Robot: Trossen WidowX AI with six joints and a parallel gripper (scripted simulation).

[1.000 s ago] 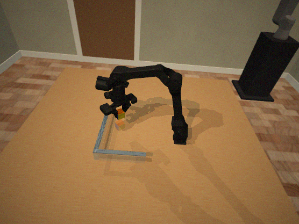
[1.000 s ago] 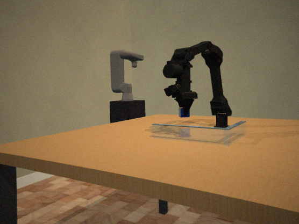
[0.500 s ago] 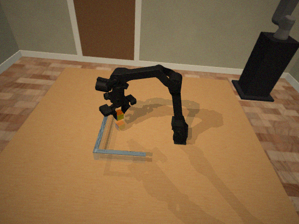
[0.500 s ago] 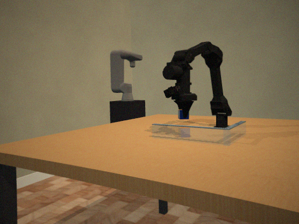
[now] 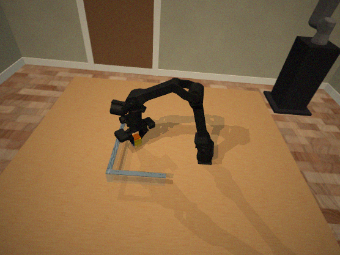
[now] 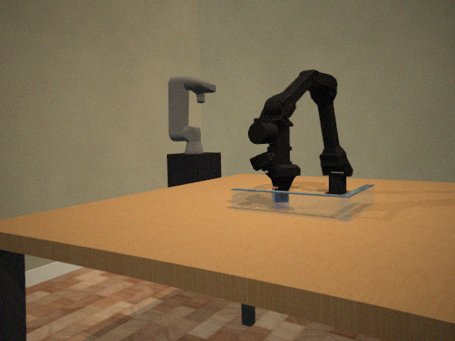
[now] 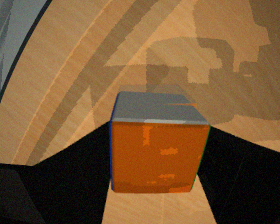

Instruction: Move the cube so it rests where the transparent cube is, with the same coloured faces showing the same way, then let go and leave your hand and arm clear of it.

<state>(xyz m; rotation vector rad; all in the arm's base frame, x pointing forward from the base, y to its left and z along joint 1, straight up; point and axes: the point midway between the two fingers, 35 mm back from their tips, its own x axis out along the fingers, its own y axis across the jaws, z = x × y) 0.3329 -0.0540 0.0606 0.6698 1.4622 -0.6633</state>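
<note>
Now: hand 40 mm above the transparent cube.
</note>
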